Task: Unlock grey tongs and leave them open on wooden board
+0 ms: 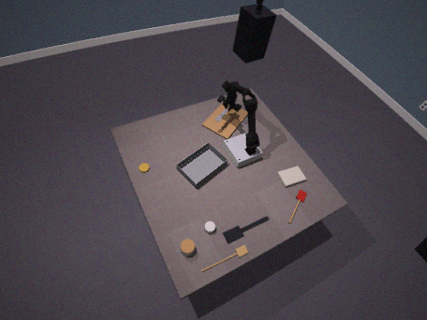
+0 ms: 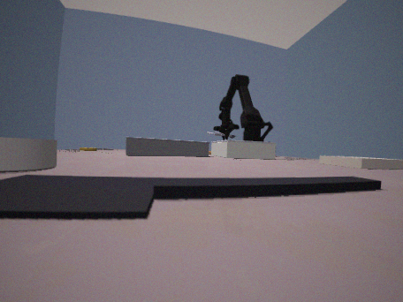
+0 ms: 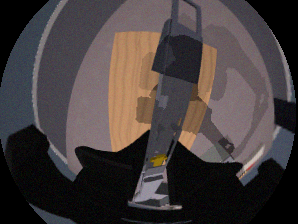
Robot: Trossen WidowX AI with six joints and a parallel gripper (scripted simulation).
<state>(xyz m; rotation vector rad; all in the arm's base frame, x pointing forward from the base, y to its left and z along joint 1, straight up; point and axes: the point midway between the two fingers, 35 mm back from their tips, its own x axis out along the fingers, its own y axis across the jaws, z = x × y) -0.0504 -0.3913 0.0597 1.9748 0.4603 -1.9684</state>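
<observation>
Now: gripper tip 90 mm above the wooden board. Also, from my gripper tip: yellow lock piece 40 mm above; roasting tin 410 mm ahead, 310 mm to the left, 70 mm below; red spatula 30 mm behind, 880 mm to the left, 90 mm below.
</observation>
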